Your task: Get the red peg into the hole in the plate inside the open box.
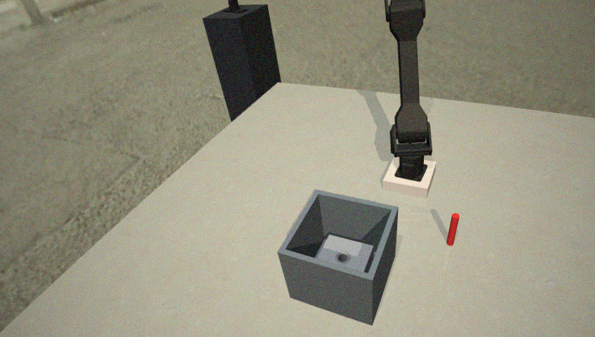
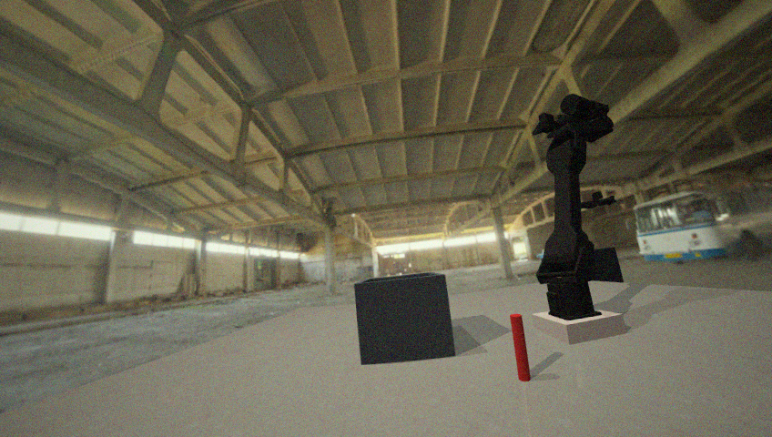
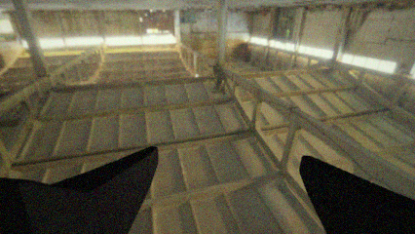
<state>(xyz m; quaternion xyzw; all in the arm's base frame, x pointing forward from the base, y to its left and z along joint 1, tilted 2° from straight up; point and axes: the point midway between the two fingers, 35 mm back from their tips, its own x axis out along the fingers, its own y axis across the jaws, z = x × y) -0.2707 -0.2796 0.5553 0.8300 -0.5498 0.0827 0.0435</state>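
My gripper tip is 42 cm short of the red peg, 46 cm to the right of it and 54 cm above it. Also, from my gripper tip: pale plate: 58 cm ahead, 30 cm to the left, 54 cm below.
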